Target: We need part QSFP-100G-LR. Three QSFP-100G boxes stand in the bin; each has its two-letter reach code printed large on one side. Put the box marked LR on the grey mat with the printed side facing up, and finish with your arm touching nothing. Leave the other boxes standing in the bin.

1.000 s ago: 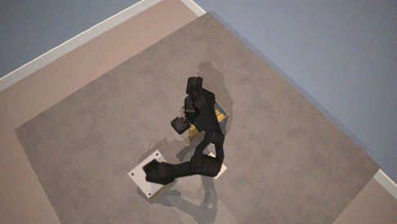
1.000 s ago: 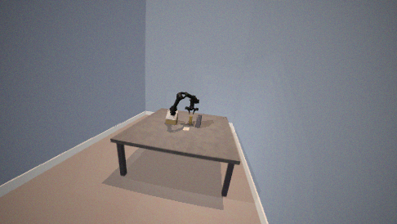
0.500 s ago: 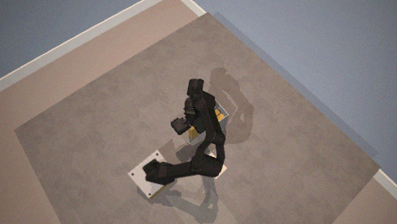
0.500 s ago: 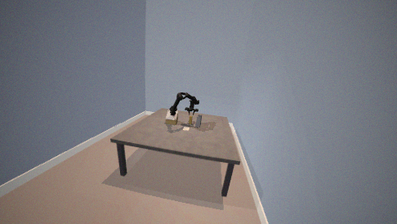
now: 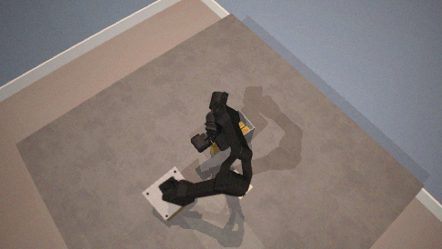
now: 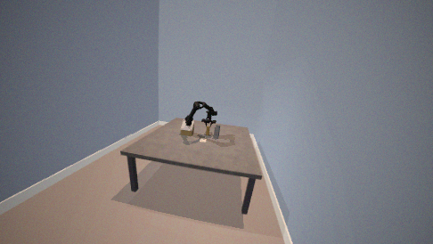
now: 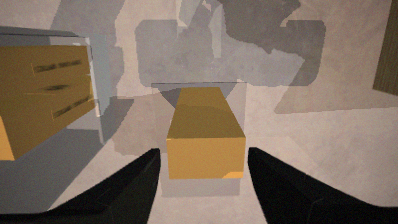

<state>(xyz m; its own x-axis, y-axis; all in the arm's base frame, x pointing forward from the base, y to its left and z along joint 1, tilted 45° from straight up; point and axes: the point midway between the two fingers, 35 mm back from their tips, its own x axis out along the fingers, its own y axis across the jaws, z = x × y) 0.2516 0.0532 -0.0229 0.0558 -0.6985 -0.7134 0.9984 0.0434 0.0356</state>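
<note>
My gripper tip is now 6 cm to the right of the grey mat and 11 cm above it.
</note>
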